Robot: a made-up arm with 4 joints.
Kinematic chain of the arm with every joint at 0, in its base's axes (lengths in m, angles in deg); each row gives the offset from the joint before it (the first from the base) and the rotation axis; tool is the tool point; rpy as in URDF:
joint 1: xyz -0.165 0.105 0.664 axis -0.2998 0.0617 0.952
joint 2: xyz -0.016 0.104 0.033 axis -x
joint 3: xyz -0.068 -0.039 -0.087 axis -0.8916 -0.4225 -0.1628
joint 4: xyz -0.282 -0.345 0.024 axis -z
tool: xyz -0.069 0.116 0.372 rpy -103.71 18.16 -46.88
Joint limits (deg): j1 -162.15..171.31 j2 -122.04..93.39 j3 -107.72..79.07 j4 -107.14..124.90
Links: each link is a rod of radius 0.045 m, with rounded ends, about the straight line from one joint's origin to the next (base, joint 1, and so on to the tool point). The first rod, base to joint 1, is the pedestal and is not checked.
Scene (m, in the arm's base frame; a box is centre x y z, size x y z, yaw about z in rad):
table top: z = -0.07
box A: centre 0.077 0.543 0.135 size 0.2 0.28 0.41 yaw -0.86
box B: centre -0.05 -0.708 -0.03 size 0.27 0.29 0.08 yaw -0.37
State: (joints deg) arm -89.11 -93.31 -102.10 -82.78
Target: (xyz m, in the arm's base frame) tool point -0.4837 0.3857 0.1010
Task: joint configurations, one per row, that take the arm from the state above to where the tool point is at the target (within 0.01 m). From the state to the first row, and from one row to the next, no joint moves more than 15 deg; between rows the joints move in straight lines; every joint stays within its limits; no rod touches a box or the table.
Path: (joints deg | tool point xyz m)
1: -74.83 -97.41 -102.90 -86.26 | 0.4529 0.6516 0.4504
2: -60.55 -101.52 -103.71 -89.74 | 0.3357 0.7764 0.4573
3: -46.27 -105.62 -104.51 -93.22 | 0.1853 0.8772 0.4594
4: -31.98 -109.73 -105.31 -96.70 | 0.0076 0.9443 0.4589
5: -17.70 -113.83 -106.11 -100.18 | -0.1879 0.9696 0.4585
6: -3.42 -117.94 -106.92 -103.66 | -0.3901 0.9482 0.4619
7: 10.86 -122.04 -107.72 -107.14 | -0.5859 0.8790 0.4722
8: 4.67 -119.03 -93.40 -102.69 | -0.4830 0.8522 0.3299
9: -1.52 -116.01 -79.09 -98.25 | -0.4056 0.7800 0.2110
10: -7.71 -113.00 -64.77 -93.80 | -0.3659 0.6779 0.1240
11: -13.89 -109.98 -50.45 -89.36 | -0.3690 0.5652 0.0749
12: -20.08 -106.97 -36.13 -84.91 | -0.4118 0.4621 0.0671
13: -26.27 -103.96 -21.82 -80.47 | -0.4837 0.3857 0.1010

